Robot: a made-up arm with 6 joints. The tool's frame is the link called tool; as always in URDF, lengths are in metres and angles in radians. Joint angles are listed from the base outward.
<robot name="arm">
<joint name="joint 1" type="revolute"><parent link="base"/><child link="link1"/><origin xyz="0.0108 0.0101 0.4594" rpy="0 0 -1.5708"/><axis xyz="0 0 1"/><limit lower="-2.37" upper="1.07"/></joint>
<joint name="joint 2" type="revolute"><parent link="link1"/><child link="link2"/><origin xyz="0.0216 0.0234 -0.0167" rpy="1.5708 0 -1.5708"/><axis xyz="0 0 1"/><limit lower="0.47" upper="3.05"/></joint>
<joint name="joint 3" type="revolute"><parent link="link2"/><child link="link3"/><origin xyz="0.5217 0.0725 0.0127" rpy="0 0 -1.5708"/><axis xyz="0 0 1"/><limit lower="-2.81" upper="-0.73"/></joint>
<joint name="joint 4" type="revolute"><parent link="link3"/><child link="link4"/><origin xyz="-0.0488 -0.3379 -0.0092" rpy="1.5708 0 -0.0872"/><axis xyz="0 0 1"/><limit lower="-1.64" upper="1.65"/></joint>
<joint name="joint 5" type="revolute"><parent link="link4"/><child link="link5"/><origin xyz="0.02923 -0.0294 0.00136" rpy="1.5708 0 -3.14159"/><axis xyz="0 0 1"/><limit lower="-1.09" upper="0.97"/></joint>
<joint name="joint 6" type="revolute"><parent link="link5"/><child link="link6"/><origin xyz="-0.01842 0.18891 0.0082" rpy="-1.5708 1.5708 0"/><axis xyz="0 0 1"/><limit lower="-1.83" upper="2.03"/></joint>
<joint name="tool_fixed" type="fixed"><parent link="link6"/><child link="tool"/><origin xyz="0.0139 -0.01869 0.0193" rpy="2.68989 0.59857 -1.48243"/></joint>
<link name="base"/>
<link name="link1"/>
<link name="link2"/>
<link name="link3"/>
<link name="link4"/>
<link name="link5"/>
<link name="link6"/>
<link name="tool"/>
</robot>
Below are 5 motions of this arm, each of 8 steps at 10 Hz.
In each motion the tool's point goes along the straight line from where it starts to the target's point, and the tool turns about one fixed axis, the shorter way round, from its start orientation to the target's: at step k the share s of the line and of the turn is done. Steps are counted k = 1, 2, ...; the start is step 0. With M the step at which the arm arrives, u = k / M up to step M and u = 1 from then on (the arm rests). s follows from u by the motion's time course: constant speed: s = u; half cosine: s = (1 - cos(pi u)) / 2; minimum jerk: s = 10 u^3 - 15 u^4 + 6 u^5.
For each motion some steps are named. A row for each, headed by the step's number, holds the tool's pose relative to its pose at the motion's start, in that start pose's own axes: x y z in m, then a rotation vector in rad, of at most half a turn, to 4 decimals.
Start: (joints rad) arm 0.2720 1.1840 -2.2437 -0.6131 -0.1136 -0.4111
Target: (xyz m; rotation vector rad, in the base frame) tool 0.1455 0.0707 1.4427 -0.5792 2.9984 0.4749
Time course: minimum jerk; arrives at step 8
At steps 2, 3, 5, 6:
2: 0.0012 0.0084 0.0032 -0.0403 0.0480 -0.0775
3: 0.0032 0.0225 0.0086 -0.1071 0.1276 -0.2060
5: 0.0084 0.0591 0.0227 -0.2819 0.3360 -0.5426
6: 0.0103 0.0731 0.0280 -0.3487 0.4156 -0.6711

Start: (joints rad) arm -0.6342 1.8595 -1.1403 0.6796 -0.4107 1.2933
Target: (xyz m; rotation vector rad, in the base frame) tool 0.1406 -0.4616 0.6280 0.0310 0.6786 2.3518
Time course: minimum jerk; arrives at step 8
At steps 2, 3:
2: 0.0392 0.0048 0.0043 -0.0062 -0.0350 -0.0590
3: 0.1043 0.0129 0.0114 -0.0166 -0.0930 -0.1567

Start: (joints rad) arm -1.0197 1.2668 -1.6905 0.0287 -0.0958 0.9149
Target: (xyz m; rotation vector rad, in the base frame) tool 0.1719 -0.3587 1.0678 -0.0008 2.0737 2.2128
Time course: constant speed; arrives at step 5
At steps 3, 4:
3: 0.0049 -0.0843 0.0425 -0.2433 0.0842 -0.0727
4: 0.0065 -0.1124 0.0566 -0.3244 0.1123 -0.0969

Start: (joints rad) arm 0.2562 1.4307 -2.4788 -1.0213 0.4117 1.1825
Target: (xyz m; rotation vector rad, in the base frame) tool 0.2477 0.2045 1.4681 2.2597 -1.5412 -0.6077
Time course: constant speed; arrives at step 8
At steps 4, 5, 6, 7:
4: -0.0155 0.0998 0.1015 0.0800 0.4826 -0.6496
5: -0.0193 0.1248 0.1269 0.1000 0.6032 -0.8121
6: -0.0232 0.1497 0.1522 0.1200 0.7239 -0.9745
7: -0.0270 0.1747 0.1776 0.1400 0.8445 -1.1369

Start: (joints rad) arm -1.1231 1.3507 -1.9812 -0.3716 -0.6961 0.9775
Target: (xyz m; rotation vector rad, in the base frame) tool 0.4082 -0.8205 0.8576 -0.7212 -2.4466 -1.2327
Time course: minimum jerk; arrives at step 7
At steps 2, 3, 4, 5, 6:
2: -0.0398 -0.0963 0.0595 -0.0586 0.0907 0.0727
3: -0.1012 -0.2449 0.1512 -0.1490 0.2306 0.1849
4: -0.1739 -0.4208 0.2599 -0.2560 0.3963 0.3177
5: -0.2354 -0.5693 0.3516 -0.3463 0.5362 0.4299
6: -0.2688 -0.6502 0.4016 -0.3955 0.6123 0.4910

